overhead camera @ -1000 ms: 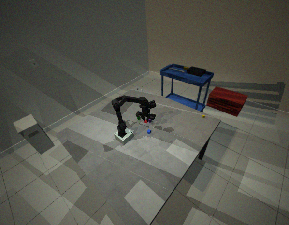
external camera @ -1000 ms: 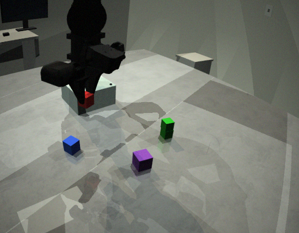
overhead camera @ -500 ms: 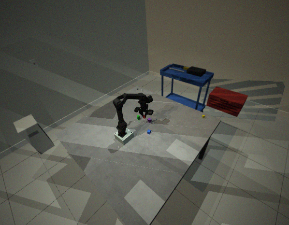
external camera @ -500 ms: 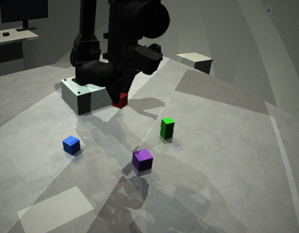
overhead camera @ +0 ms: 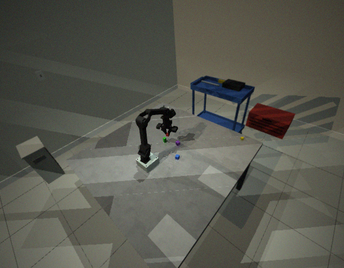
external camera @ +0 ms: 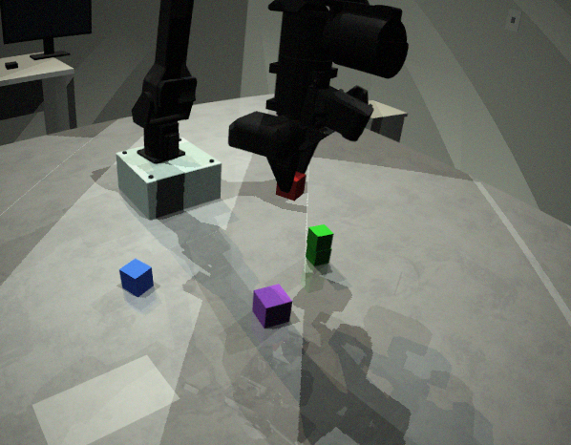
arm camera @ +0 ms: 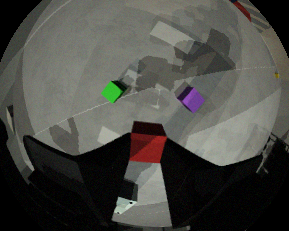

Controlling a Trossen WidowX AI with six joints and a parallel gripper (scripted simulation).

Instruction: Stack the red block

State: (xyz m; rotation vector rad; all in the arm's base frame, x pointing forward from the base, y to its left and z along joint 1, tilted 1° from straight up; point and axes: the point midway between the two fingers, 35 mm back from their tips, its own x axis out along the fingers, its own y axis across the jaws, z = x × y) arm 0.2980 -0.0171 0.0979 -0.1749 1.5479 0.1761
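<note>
Right now the purple block is 11 cm below my gripper tip, 7 cm to the right of it and 5 cm ahead of it. The rest, counted from my gripper tip: red block right at my gripper tip; then yellow block 56 cm to the right, 41 cm ahead, 11 cm below; then blue block 16 cm to the right, 11 cm below, 10 cm behind.
</note>
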